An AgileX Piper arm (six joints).
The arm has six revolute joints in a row. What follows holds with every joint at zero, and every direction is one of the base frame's.
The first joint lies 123 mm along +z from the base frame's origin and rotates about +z.
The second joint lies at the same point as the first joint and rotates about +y.
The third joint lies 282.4 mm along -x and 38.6 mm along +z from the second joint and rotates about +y.
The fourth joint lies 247.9 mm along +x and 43.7 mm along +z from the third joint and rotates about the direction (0.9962, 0, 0.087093).
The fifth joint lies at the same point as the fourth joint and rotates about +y.
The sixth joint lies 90.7 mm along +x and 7.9 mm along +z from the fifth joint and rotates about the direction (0.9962, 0, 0.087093).
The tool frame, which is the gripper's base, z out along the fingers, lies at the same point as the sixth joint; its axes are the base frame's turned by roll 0, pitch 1.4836 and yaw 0 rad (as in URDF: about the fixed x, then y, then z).
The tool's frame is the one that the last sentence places.
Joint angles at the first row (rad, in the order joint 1, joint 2, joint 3, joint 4, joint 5, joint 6):
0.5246, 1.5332, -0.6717, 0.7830, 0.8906, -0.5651
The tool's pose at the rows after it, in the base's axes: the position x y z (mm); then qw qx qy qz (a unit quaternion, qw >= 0):
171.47, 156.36, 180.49, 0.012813, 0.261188, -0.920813, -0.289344
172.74, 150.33, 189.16, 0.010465, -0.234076, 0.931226, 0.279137
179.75, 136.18, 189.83, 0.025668, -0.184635, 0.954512, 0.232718
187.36, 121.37, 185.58, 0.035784, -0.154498, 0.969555, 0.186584
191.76, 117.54, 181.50, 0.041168, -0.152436, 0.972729, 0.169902
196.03, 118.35, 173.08, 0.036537, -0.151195, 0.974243, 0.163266
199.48, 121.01, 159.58, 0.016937, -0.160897, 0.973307, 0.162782
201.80, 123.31, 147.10, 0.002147, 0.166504, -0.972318, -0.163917
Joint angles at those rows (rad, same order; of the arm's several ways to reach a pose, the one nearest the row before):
0.5246, 1.4890, -0.6694, 0.7847, 0.8763, -0.5571
0.5110, 1.4415, -0.6675, 0.7485, 0.8519, -0.4788
0.4780, 1.4179, -0.6675, 0.6159, 0.8137, -0.3135
0.4387, 1.4183, -0.6639, 0.4895, 0.7857, -0.2066
0.4279, 1.4331, -0.6638, 0.4494, 0.7636, -0.1909
0.4274, 1.4708, -0.6638, 0.4465, 0.7379, -0.1966
0.4274, 1.5320, -0.6638, 0.4719, 0.7249, -0.2464
0.4274, 1.5877, -0.6638, 0.4990, 0.7152, -0.2889

